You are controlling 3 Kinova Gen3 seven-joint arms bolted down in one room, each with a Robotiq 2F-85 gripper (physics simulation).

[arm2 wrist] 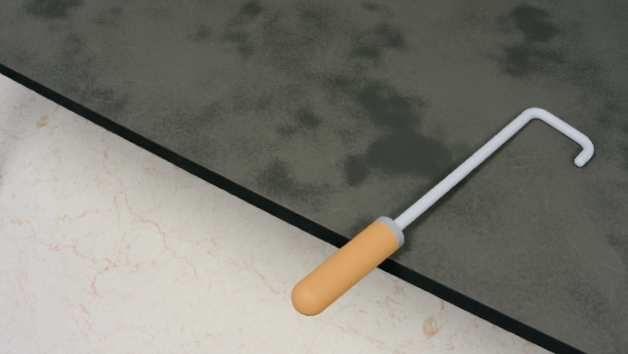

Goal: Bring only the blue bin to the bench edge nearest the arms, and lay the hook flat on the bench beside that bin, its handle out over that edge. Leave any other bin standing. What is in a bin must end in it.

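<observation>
The hook (462, 172) lies on the dark bench top (225, 100). Its light grey rod runs toward the upper right and ends in a bent tip that turns back. Its orange handle (345, 270) crosses the bench edge and sticks out over the pale floor. The blue bin does not show in this view. None of the three grippers shows in this view, so whether they are open or shut is hidden.
The bench's dark edge (210, 179) runs slantwise from the upper left to the lower right. Below it lies a pale floor (150, 290) with fine reddish veins.
</observation>
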